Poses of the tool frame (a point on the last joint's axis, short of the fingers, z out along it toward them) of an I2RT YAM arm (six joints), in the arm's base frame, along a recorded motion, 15 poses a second.
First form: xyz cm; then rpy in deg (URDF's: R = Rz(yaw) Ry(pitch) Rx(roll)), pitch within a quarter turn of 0, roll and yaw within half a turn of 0.
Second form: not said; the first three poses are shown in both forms.
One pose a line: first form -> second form
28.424 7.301 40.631 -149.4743 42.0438 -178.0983 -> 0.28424 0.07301 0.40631 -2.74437 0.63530 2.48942
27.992 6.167 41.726 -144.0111 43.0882 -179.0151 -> 0.27992 0.06167 0.41726 -2.65375 0.59772 2.36720
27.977 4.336 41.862 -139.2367 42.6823 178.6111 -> 0.27977 0.04336 0.41862 -2.58147 0.52071 2.26772
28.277 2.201 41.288 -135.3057 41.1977 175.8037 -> 0.28277 0.02201 0.41288 -2.54102 0.42849 2.19944
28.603 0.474 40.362 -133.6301 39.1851 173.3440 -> 0.28603 0.00474 0.40362 -2.53498 0.35664 2.17820
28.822 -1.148 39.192 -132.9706 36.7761 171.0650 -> 0.28822 -0.01148 0.39192 -2.54394 0.29369 2.17778
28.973 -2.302 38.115 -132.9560 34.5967 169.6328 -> 0.28973 -0.02302 0.38115 -2.56082 0.25154 2.18850
